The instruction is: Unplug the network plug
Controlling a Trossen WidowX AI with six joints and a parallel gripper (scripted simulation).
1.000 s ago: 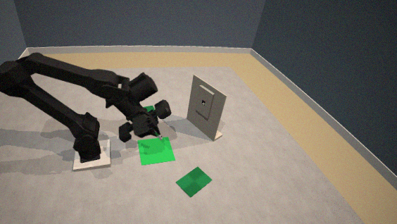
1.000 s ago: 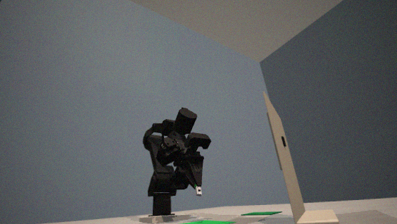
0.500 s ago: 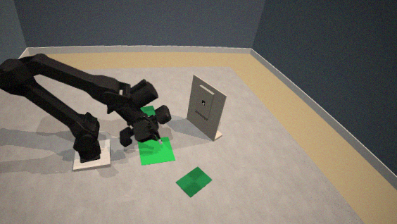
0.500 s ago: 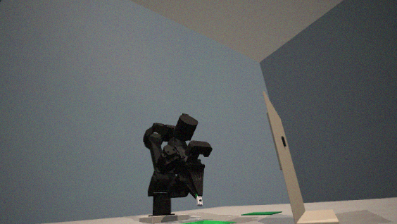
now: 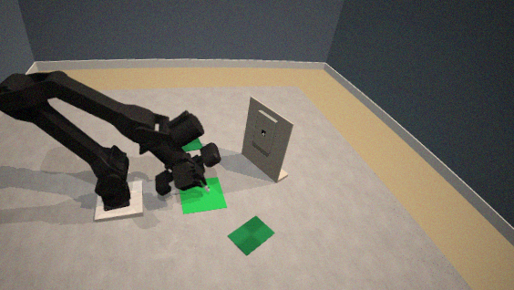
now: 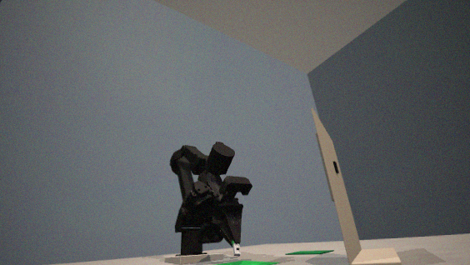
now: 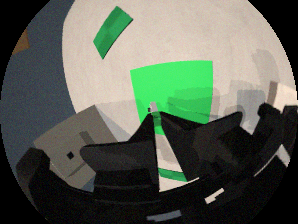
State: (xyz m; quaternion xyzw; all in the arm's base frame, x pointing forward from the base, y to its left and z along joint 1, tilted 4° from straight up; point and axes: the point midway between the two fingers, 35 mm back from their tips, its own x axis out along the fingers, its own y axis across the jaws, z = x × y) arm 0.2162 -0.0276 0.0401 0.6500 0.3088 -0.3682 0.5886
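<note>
My gripper tip is 1 cm past the green marked square and 4 cm above it. The rest, counted from my gripper tip: network plug (right at my gripper tip); upright panel (21 cm ahead, 7 cm to the left, 6 cm above).
</note>
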